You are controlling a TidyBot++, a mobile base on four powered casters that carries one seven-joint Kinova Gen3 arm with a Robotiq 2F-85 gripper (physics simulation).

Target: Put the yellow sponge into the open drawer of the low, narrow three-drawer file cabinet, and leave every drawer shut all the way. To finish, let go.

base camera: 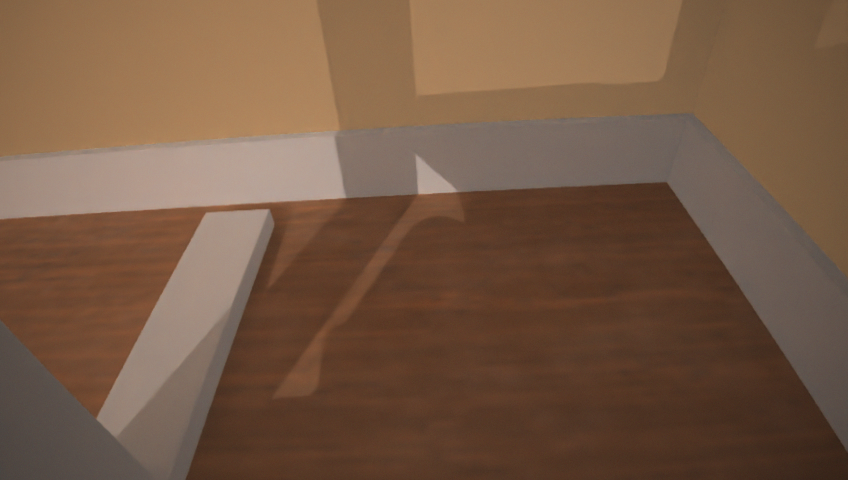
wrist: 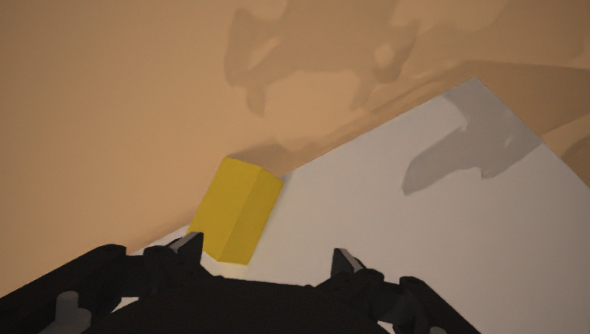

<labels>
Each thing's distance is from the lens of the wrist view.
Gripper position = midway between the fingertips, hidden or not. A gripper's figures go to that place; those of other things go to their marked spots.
gripper point(wrist: 268, 255): 16 cm
yellow sponge point(wrist: 235, 209): 24 cm
white table point(wrist: 459, 192): 23 cm
</labels>
